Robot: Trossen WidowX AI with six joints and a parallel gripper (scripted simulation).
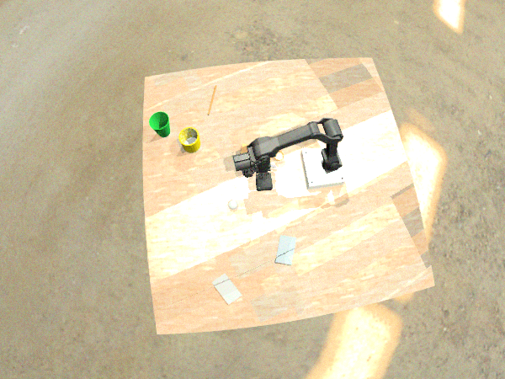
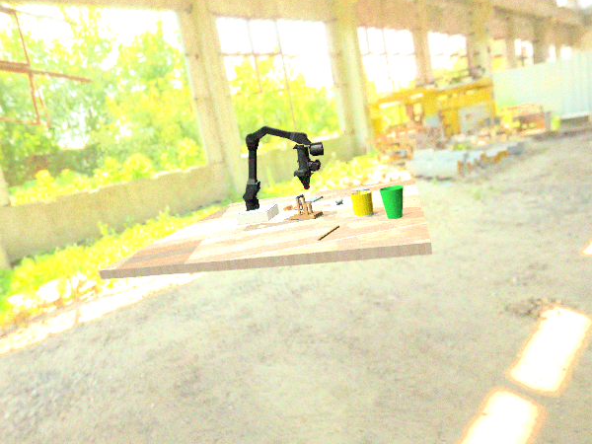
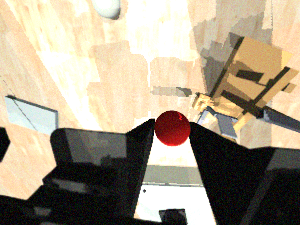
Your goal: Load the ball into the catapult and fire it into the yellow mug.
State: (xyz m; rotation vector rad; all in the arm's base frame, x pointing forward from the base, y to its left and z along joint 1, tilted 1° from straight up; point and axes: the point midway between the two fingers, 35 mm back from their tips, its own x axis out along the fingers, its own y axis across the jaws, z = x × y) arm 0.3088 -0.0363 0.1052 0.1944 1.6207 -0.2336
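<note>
The catapult is 40 mm behind my gripper tip, 90 mm to the right of it and 70 mm below it. Also, from my gripper tip: small grey ball 150 mm ahead, 60 mm to the left, 100 mm below; yellow mug 250 mm ahead, 280 mm to the right, 100 mm below; red ball 10 mm above.
</note>
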